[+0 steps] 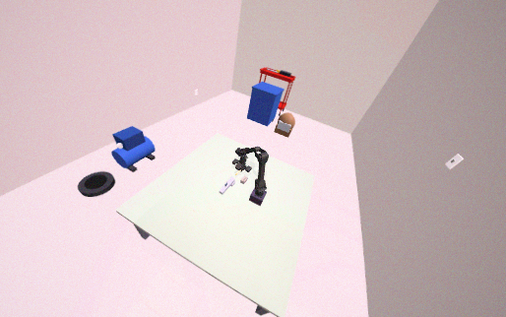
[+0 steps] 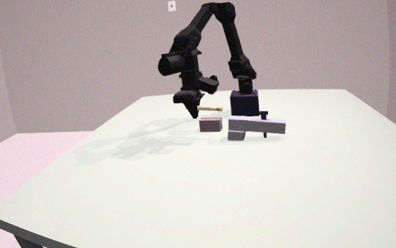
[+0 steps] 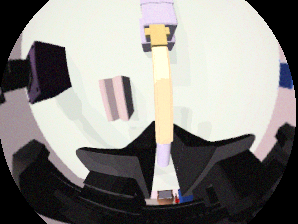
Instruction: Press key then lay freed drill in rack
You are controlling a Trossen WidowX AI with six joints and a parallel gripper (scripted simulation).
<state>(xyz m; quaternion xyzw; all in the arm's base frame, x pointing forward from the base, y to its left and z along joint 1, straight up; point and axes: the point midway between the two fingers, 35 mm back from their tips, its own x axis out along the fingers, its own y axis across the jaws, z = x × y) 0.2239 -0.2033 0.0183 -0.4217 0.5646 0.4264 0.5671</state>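
Now: the rack 6 cm behind my gripper tip, 5 cm to the left of it and 5 cm below it. Also, from my gripper tip: dark blue key 7 cm ahead, 21 cm to the left, 1 cm below; then drill 1 cm ahead, 4 cm to the left, 3 cm above; then lavender block 6 cm ahead, 18 cm to the left, 3 cm below.
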